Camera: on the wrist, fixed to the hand. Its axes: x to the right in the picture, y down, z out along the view.
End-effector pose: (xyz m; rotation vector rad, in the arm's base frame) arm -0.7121 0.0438 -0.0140 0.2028 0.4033 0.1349
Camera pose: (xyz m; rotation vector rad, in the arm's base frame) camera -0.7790 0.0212 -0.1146 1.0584 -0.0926 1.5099
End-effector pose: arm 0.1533 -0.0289 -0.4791 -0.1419 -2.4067 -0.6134
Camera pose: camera 0.2291 -0.1140 -0.4330 -1.6558 -1.8105 0.8116
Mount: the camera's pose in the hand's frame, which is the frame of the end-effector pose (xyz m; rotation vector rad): -0.0271 -0.0383 -0.1136 0.5660 -0.2807 1.5545
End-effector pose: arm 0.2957 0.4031 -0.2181 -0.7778 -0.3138 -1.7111
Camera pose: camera 0.2251 0.3688 -0.3126 -0.5283 -0.2356 -0.0296
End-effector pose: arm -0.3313 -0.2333 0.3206 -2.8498 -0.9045 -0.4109
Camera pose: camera -0.3997 -0.2394 0.4225 -2.1856 1.0647 0.3762
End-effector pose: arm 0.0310 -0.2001 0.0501 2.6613 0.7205 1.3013
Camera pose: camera -0.0844 -0.1921 0.0915 -2.0009 0.8448 -0.3683
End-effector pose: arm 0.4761 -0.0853 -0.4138 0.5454 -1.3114 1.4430
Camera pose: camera 0.5541 0.0008 -0.4541 0.0499 1.2343 -2.4714
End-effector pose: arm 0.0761 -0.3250 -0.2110 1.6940 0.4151 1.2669
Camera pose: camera -0.0248 -0.2712 -0.2561 -2.1398 0.8213 -1.5245
